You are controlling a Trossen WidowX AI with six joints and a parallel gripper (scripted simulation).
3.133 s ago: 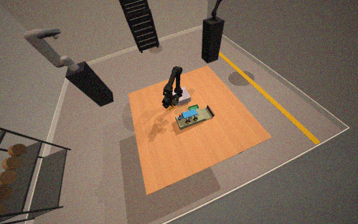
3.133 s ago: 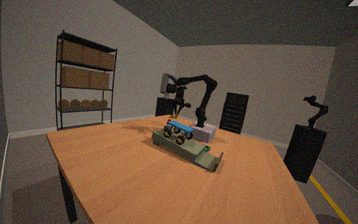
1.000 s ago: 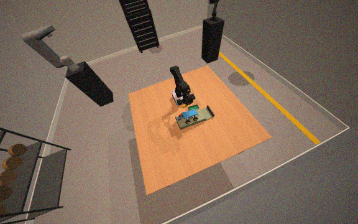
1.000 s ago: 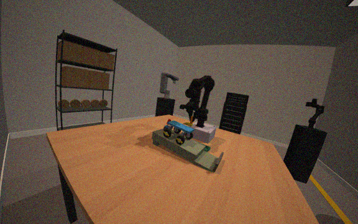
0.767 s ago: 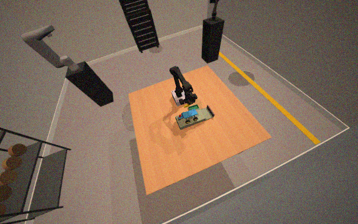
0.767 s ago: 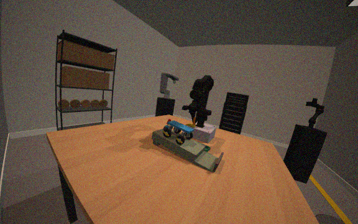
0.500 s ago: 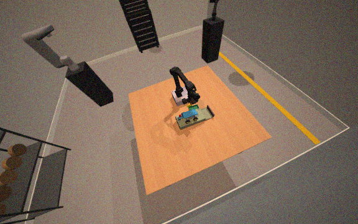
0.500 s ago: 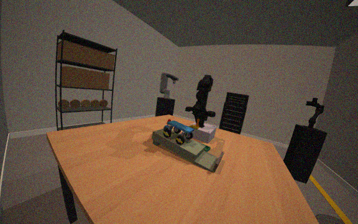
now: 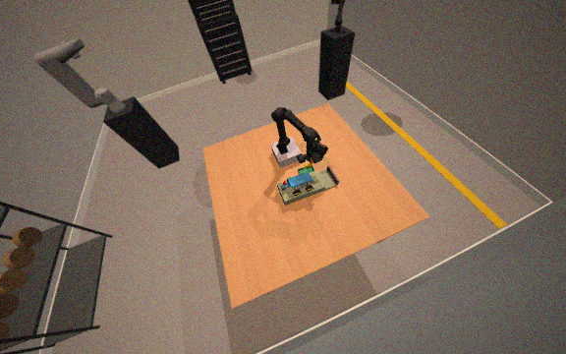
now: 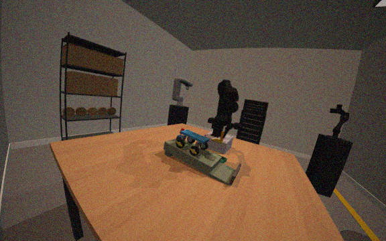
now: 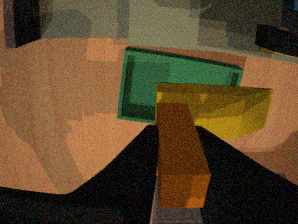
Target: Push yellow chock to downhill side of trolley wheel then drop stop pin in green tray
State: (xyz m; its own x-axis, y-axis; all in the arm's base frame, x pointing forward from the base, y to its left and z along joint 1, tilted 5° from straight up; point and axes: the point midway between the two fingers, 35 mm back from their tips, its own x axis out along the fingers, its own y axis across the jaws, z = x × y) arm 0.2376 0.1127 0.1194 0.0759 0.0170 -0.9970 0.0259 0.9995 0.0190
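The red-headed stop pin lies 240 mm to the right of my gripper tip, 70 mm ahead of it and 30 mm below it. From my gripper tip the other things lie so: green tray (160 mm below, 40 mm behind, 20 mm to the right); yellow chock (20 mm to the right, 10 mm below); trolley (130 mm to the right, 90 mm ahead, 50 mm below).
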